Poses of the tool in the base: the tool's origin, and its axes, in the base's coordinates. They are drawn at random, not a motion.
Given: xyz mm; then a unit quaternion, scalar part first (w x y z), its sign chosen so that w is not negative.
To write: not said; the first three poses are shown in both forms.
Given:
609 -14 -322 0.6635 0.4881 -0.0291 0.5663
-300 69 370 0.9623 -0.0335 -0.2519 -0.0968
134 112 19 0.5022 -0.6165 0.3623 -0.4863
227 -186 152 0.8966 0.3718 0.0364 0.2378
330 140 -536 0.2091 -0.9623 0.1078 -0.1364
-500 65 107 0.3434 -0.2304 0.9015 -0.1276
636 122 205 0.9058 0.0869 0.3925 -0.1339
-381 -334 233 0.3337 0.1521 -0.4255 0.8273
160 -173 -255 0.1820 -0.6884 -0.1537 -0.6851
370 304 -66 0.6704 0.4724 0.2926 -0.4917
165 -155 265 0.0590 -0.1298 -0.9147 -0.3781
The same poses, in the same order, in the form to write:
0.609 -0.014 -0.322 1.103 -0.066 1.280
-0.300 0.069 0.370 -0.068 -0.510 -0.196
0.134 0.112 0.019 -1.489 0.875 -1.175
0.227 -0.186 0.152 0.770 0.075 0.493
0.330 0.140 -0.536 -2.677 0.300 -0.379
-0.500 0.065 0.107 -0.599 2.343 -0.332
0.636 0.122 0.205 0.179 0.811 -0.277
-0.381 -0.334 0.233 0.397 -1.111 2.160
0.160 -0.173 -0.255 -1.943 -0.434 -1.934
0.370 0.304 -0.066 1.065 0.659 -1.108
0.165 -0.155 0.265 -0.393 -2.770 -1.145

